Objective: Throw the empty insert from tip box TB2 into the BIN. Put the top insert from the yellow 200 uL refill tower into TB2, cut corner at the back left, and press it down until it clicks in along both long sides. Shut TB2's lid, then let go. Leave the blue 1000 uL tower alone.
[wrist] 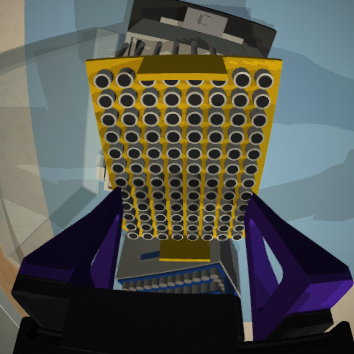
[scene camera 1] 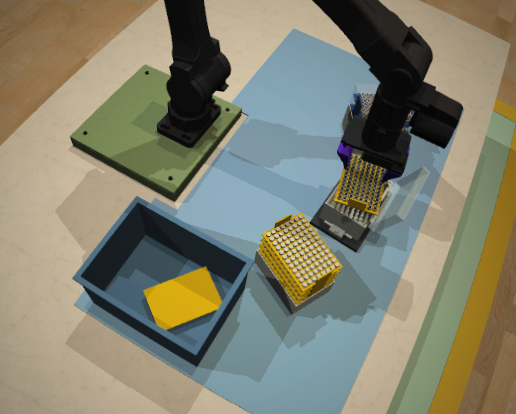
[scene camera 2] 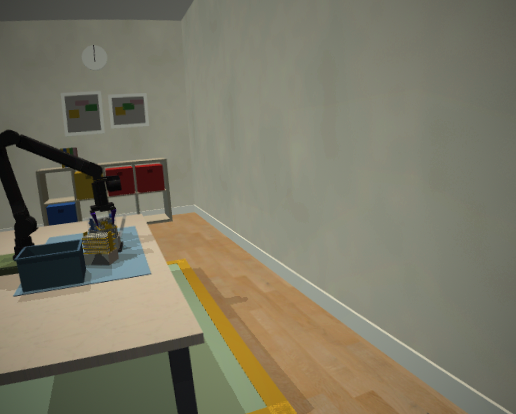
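My gripper [scene camera 1: 369, 167] [scene camera 2: 104, 225] [wrist: 184, 197] is shut on a yellow insert [scene camera 1: 361, 182] [wrist: 182, 127] full of tips, gripping its long sides near the back end. The insert is over TB2 [scene camera 1: 350, 239] [wrist: 257, 39], its tips hanging down at the front; how far they reach into the box is hidden. TB2's clear lid [scene camera 1: 414, 195] [wrist: 91, 115] stands open on the right in scene camera 1. The yellow refill tower [scene camera 1: 300, 255] [scene camera 2: 98, 243] stands in front of TB2. A yellow insert [scene camera 1: 182, 300] lies in the BIN [scene camera 1: 196, 232] [scene camera 2: 52, 270].
The blue tower [scene camera 1: 367, 102] [wrist: 172, 287] stands right behind TB2, partly hidden by the arm. The green base plate [scene camera 1: 115, 117] is at the left. The BIN's walls rise beside the yellow tower. All the labware stands on a blue mat [scene camera 1: 300, 60].
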